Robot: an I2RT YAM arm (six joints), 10 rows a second.
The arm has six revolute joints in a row. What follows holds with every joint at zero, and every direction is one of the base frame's.
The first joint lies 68 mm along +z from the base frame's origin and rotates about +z.
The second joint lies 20 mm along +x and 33.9 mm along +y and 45.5 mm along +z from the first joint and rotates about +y.
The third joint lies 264 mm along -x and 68.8 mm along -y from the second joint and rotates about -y.
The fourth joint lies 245 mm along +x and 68.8 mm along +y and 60 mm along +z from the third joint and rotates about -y.
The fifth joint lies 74 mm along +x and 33.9 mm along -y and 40.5 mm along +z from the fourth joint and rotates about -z.
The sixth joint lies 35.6 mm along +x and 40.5 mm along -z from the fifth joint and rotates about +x.
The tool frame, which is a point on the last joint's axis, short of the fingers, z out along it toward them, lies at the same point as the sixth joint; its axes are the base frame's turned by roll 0, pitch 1.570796 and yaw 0 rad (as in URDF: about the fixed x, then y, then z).
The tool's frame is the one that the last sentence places.
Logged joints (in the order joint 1, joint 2, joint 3, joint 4, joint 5, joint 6), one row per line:
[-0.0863 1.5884 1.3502 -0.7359 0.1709 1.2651]
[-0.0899 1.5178 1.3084 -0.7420 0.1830 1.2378]
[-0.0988 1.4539 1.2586 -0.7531 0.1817 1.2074]
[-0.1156 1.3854 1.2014 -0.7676 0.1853 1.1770]
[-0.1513 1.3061 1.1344 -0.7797 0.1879 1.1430]
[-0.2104 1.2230 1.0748 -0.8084 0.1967 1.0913]
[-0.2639 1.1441 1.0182 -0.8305 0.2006 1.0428]
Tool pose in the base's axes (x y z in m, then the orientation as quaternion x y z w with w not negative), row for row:
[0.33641 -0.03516 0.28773 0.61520 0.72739 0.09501 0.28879]
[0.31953 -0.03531 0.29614 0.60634 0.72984 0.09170 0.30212]
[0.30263 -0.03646 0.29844 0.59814 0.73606 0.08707 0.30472]
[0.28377 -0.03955 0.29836 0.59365 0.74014 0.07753 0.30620]
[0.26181 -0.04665 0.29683 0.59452 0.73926 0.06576 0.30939]
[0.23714 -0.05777 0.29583 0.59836 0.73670 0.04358 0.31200]
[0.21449 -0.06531 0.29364 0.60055 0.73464 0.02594 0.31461]
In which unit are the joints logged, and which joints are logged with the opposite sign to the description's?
The joints are logged in radians. Opposite sign: none.
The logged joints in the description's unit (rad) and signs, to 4 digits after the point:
[-0.0863 1.5884 1.3502 -0.7359 0.1709 1.2651]
[-0.0899 1.5178 1.3084 -0.7420 0.1830 1.2378]
[-0.0988 1.4539 1.2586 -0.7531 0.1817 1.2074]
[-0.1156 1.3854 1.2014 -0.7676 0.1853 1.1770]
[-0.1513 1.3061 1.1344 -0.7797 0.1879 1.1430]
[-0.2104 1.2230 1.0748 -0.8084 0.1967 1.0913]
[-0.2639 1.1441 1.0182 -0.8305 0.2006 1.0428]

